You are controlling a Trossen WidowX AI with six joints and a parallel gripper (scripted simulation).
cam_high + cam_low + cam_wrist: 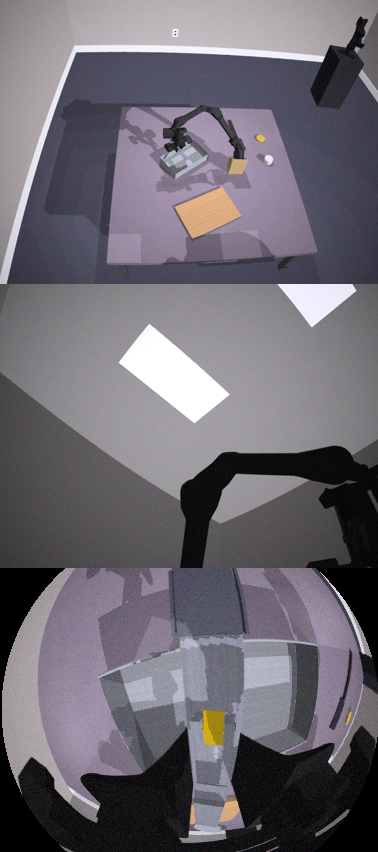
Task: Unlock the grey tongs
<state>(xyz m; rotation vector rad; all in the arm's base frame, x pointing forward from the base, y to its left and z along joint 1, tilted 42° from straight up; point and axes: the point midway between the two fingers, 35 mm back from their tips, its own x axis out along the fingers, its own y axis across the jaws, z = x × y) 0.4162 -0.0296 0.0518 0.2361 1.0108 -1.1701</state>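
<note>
My gripper tip is 1 cm short of the yellow lock piece, 2 cm to the left of it and 4 cm below it. The rest, counted from my gripper tip: white cylinder: 68 cm behind, 4 cm to the right, 9 cm below; grey roasting tin: 5 cm behind, 1 cm to the right, 8 cm below; wooden board: 21 cm behind, 40 cm to the left, 10 cm below.
</note>
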